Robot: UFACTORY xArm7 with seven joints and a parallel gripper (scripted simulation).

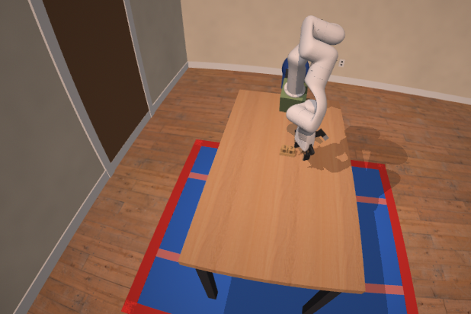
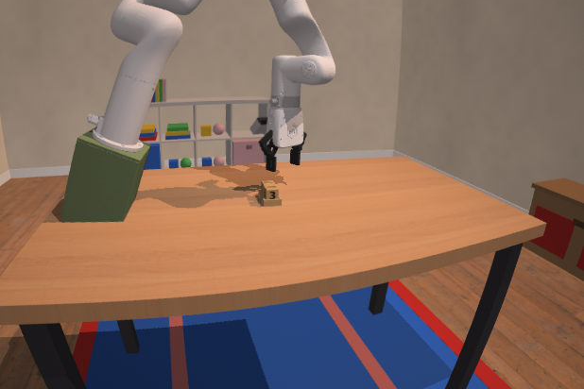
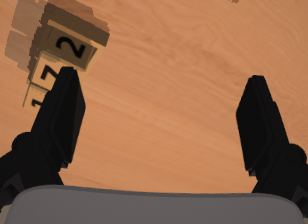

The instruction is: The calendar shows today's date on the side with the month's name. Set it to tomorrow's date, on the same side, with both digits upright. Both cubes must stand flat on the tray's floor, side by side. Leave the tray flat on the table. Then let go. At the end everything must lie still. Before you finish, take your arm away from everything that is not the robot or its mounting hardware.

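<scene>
The wooden digit cube is 90 mm to the right of my hand, 50 mm below it and 40 mm behind it. Round my hand: low tray 70 mm to the right, 60 mm below, 40 mm behind; wooden cube 50 mm to the right, 50 mm below, 50 mm behind.
</scene>
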